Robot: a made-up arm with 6 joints.
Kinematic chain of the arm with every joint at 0, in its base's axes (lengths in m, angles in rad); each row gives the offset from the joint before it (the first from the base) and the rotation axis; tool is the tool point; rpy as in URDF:
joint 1: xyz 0 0 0.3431 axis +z
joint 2: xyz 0 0 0 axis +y
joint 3: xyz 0.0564 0 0.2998 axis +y
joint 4: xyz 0.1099 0 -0.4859 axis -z
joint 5: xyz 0 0 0 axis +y
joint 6: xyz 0.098 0 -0.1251 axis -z
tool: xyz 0 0 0 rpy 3.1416 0 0
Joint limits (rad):
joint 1: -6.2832..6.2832
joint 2: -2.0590..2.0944
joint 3: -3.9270..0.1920
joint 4: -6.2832..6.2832
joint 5: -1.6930..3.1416
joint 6: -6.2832..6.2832
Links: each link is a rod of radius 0.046 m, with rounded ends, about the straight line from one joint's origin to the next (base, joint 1, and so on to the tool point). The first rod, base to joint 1, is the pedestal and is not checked.
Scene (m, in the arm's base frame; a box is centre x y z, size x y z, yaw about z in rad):
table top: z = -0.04
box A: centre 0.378 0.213 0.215 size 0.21 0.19 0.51 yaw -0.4
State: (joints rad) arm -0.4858 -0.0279 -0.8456 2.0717 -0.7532 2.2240
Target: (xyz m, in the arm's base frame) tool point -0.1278 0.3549 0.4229
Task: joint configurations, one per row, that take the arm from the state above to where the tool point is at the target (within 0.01 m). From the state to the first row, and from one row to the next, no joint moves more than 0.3 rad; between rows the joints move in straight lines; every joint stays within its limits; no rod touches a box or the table.
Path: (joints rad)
1: -0.2403 0.0040 -1.0655 2.0487 -0.7183 2.2533
2: 0.0053 0.0360 -1.2854 2.0256 -0.6834 2.2826
3: 0.2508 0.0679 -1.5053 2.0026 -0.6485 2.3119
4: 0.4964 0.0999 -1.7252 1.9796 -0.6136 2.3412
5: 0.7845 0.0109 -1.5496 2.2022 -0.6831 2.3178
6: 1.0727 -0.0782 -1.3740 2.4248 -0.7526 2.2943
7: 1.3608 -0.1672 -1.1984 2.6474 -0.8221 2.2709
8: 1.6489 -0.2562 -1.0228 2.8700 -0.8915 2.2474
9: 1.9371 -0.3453 -0.8472 3.0926 -0.9610 2.2240

